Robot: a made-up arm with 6 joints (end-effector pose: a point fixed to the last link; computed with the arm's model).
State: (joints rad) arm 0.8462 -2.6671 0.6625 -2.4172 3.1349 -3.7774
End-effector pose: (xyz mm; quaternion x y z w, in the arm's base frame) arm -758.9 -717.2 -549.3 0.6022 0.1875 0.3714 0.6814
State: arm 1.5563 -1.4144 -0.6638 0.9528 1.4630 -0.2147
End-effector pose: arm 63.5 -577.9 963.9 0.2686 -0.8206 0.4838 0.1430
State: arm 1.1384 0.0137 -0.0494 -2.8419 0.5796 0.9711
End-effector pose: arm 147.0 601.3 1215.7 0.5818 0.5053 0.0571 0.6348
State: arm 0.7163 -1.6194 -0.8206 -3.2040 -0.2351 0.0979
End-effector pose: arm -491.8 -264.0 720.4 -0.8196 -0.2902 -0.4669 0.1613
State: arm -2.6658 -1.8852 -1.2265 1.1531 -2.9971 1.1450
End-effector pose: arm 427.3 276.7 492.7 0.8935 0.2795 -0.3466 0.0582
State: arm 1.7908 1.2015 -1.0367 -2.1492 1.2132 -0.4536
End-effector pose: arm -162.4 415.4 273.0 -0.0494 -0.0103 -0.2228 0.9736
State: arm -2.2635 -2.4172 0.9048 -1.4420 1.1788 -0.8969
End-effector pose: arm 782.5 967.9 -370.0 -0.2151 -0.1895 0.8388 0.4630
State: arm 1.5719 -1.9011 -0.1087 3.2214 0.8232 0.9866
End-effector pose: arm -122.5 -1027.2 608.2 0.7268 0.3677 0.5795 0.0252
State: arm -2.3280 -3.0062 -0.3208 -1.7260 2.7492 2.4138
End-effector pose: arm 434.3 431.6 -241.8 -0.2593 0.7855 0.5605 0.0403
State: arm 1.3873 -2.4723 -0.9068 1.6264 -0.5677 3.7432
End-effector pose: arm -137.1 -701.1 181.1 0.8139 -0.2401 0.4252 0.3149
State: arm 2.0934 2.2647 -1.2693 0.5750 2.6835 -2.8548
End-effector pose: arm 11.6 188.3 -112.7 0.3960 0.8165 -0.3300 0.2600
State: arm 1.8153 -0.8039 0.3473 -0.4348 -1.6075 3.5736
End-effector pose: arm 205.4 -358.7 1521.9 0.3770 0.8955 0.0242 0.2351
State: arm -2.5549 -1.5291 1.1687 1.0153 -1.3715 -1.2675
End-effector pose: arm 1247.5 907.8 534.5 -0.4928 -0.7580 -0.4171 0.0928
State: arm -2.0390 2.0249 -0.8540 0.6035 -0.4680 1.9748
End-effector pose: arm -226.9 -222.4 -310.0 0.2605 0.1330 0.6167 0.7309
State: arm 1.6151 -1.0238 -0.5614 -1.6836 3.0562 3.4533
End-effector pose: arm -3.9 -227.6 987.3 -0.5224 0.6270 -0.2118 0.5377
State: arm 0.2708 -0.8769 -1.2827 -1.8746 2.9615 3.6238
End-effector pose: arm -234.4 -26.6 600.3 0.2662 -0.8852 0.3733 0.0793
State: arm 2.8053 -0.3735 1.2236 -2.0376 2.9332 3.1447
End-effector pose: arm 221.6 -136.6 1824.7 -0.4646 0.4182 0.5922 0.5084
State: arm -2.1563 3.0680 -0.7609 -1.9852 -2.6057 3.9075
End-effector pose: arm 218.4 239.0 -154.3 0.5245 -0.0014 -0.6729 0.5216
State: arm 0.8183 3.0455 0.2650 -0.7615 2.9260 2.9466
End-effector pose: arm -274.7 -424.8 -750.8 0.9165 0.2899 0.1763 0.2118
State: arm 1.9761 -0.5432 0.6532 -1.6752 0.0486 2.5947
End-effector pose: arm 51.7 -153.2 1663.7 0.2169 -0.5682 0.4774 0.6342
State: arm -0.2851 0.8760 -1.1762 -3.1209 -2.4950 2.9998
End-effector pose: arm 472.5 -9.3 416.9 0.0440 -0.2270 -0.1150 0.9661
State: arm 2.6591 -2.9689 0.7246 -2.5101 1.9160 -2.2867
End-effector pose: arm 584.3 -419.0 -861.0 0.6151 -0.1325 0.5521 0.5470
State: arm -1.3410 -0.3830 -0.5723 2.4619 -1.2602 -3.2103
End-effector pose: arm 149.6 -216.0 1184.7 -0.0862 -0.5549 -0.6583 0.5012
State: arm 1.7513 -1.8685 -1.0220 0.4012 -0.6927 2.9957
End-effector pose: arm 211.9 -525.4 532.3 -0.7328 -0.6713 -0.1095 0.0196
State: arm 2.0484 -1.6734 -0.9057 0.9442 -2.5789 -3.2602
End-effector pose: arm 336.4 -491.8 722.6 0.7050 0.2101 -0.4172 0.5336
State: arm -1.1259 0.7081 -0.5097 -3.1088 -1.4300 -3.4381
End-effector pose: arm 467.1 -691.7 497.4 0.0662 -0.1628 -0.4986 0.8488
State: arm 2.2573 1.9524 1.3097 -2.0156 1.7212 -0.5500
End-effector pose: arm -865.1 971.5 -471.4 0.6157 0.1875 0.0293 0.7648
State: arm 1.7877 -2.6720 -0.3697 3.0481 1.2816 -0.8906
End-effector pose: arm 60.5 -848.0 -83.1 -0.2996 -0.7740 0.0219 0.5573
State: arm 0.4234 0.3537 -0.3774 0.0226 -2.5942 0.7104
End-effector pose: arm 760.7 206.8 833.6 0.1718 -0.9212 -0.3117 0.1573
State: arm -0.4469 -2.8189 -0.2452 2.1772 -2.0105 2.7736
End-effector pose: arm -747.2 436.4 -338.9 -0.1830 0.6882 -0.3878 0.5853
